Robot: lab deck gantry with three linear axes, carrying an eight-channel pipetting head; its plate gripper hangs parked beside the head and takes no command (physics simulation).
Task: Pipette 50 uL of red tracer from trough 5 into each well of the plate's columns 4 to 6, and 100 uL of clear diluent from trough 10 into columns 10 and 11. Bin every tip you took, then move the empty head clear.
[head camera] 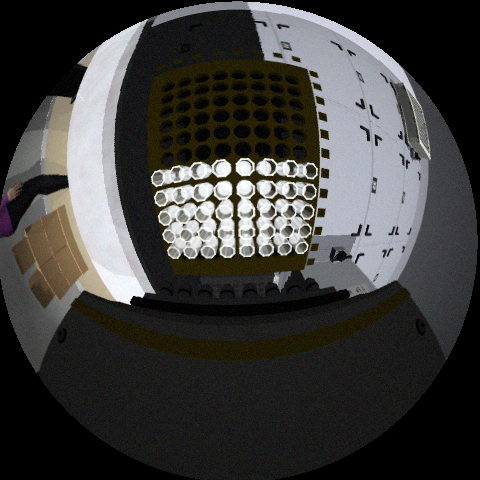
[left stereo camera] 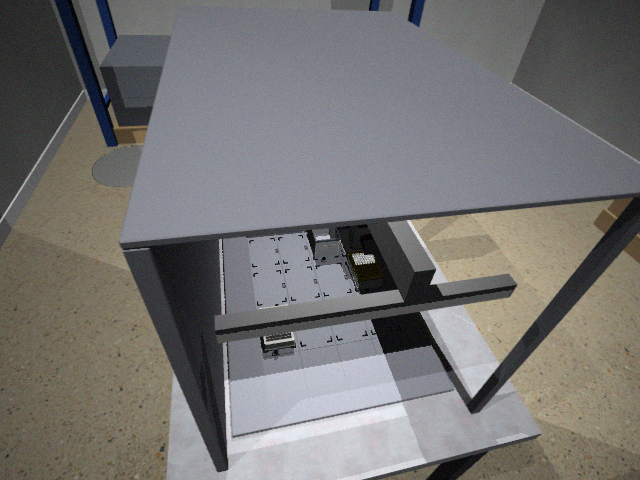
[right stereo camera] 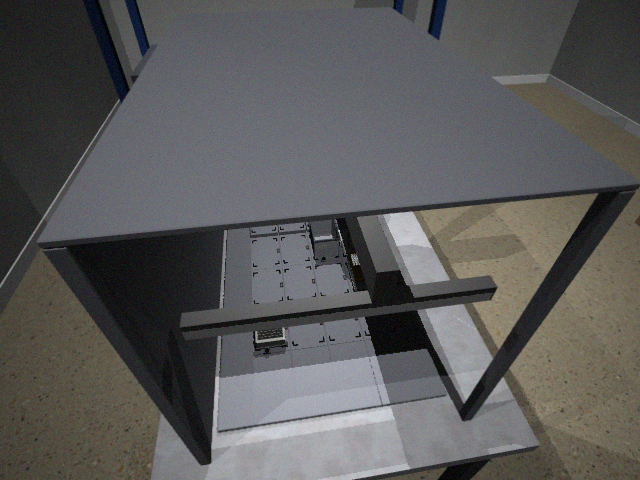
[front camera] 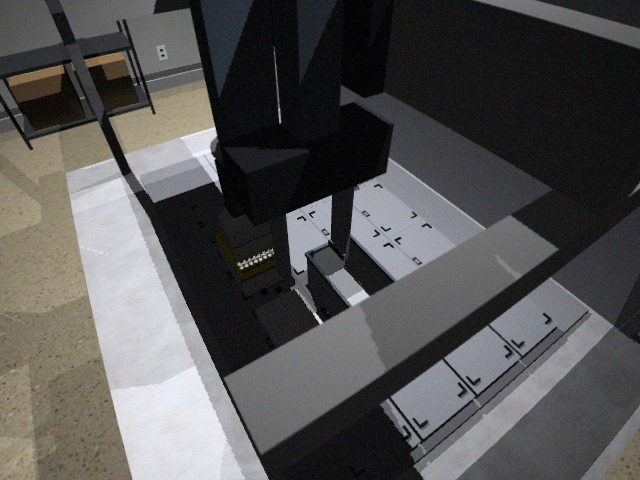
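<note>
The gold tip rack (front camera: 242,273) (head camera: 154,120) (left stereo camera: 369,271) (right stereo camera: 360,273) holds several rows of white tips (front camera: 255,258) (head camera: 245,190); its far rows are empty holes. The pipetting head (head camera: 240,400) is close to the rack's near side in the head view. Its dark nozzles show along its edge; I see no tips on them, but their ends are partly hidden. The plate (front camera: 289,315) is dark, its wells unreadable. The trough block (head camera: 417,120) (left stereo camera: 278,338) (right stereo camera: 270,335) stands across the deck. My parked gripper (front camera: 318,273) hangs with fingers apart and empty, over the bin area.
The grey open bin (front camera: 323,294) (left stereo camera: 327,250) (right stereo camera: 325,250) stands beside the plate. A grey beam (front camera: 361,335) (left stereo camera: 310,315) (right stereo camera: 289,312) crosses above the deck. Posts and a grey roof panel (left stereo camera: 361,129) (right stereo camera: 336,129) enclose the deck. Cardboard boxes (head camera: 55,245) lie outside.
</note>
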